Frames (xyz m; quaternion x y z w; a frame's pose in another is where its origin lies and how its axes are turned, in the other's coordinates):
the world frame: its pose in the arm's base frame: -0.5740 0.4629 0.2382 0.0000 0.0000 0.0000 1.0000
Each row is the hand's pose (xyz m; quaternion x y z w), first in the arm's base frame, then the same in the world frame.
Working: the arm's base frame: its pose in the world frame: 0.5740 -0.4629 -0.2382 0.0000 0.0000 0.0000 1.0000

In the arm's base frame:
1: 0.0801 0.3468 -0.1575 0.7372 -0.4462 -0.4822 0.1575
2: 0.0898 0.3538 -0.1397 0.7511 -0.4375 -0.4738 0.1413
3: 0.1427 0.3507 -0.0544 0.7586 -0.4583 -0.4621 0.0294
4: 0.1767 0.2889 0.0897 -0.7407 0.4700 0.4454 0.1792
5: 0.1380 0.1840 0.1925 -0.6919 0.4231 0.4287 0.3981
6: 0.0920 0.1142 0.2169 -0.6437 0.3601 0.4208 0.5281
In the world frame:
1: 0.6541 -0.1161 -0.3957 0.7372 -0.4462 -0.4822 0.1575
2: 0.6638 -0.1091 -0.3779 0.7511 -0.4375 -0.4738 0.1413
3: 0.7167 -0.1122 -0.2926 0.7586 -0.4583 -0.4621 0.0294
4: 0.7507 -0.1740 -0.1485 -0.7407 0.4700 0.4454 0.1792
5: 0.7120 -0.2789 -0.0457 -0.6919 0.4231 0.4287 0.3981
6: 0.6660 -0.3487 -0.0213 -0.6437 0.3601 0.4208 0.5281

